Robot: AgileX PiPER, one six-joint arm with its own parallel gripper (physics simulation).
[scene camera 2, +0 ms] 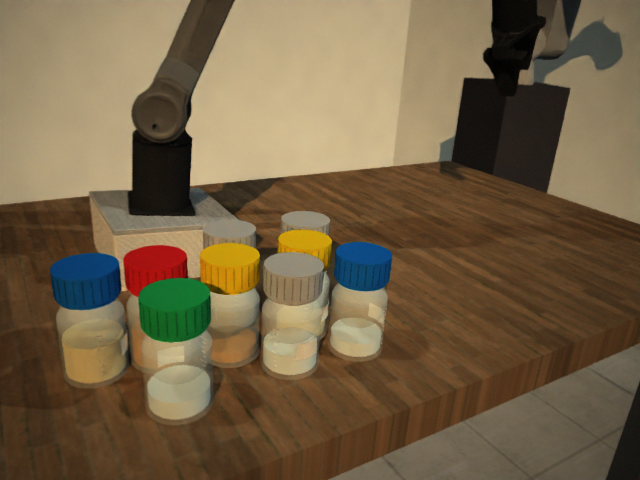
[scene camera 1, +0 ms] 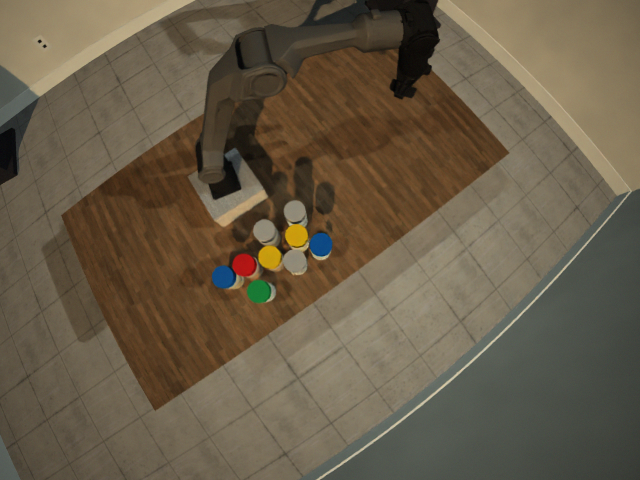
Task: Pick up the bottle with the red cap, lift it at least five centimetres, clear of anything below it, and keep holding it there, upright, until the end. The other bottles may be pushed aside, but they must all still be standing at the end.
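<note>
The red-capped bottle (scene camera 1: 245,265) (scene camera 2: 155,269) stands upright. A blue-capped bottle (scene camera 1: 224,277) (scene camera 2: 86,280) stands close beside it, a yellow-capped bottle (scene camera 1: 270,257) (scene camera 2: 230,268) on its other side. The green-capped bottle (scene camera 1: 259,291) (scene camera 2: 175,308) stands in front and partly hides its body in scene camera 2. My gripper (scene camera 1: 403,91) (scene camera 2: 506,88) is high and far from the bottles, at the upper right in both views. Its fingers are dark and small, and I cannot tell whether they are open or shut. No bottle shows at its fingertips.
Another yellow-capped bottle (scene camera 1: 296,235) (scene camera 2: 305,248), another blue-capped bottle (scene camera 1: 321,244) (scene camera 2: 362,265) and three grey-capped bottles, one (scene camera 1: 295,262) (scene camera 2: 293,277) nearest the front edge, stand upright. The arm's base block (scene camera 1: 250,198) (scene camera 2: 108,240) is behind them on the wooden table (scene camera 1: 180,372) (scene camera 2: 491,330).
</note>
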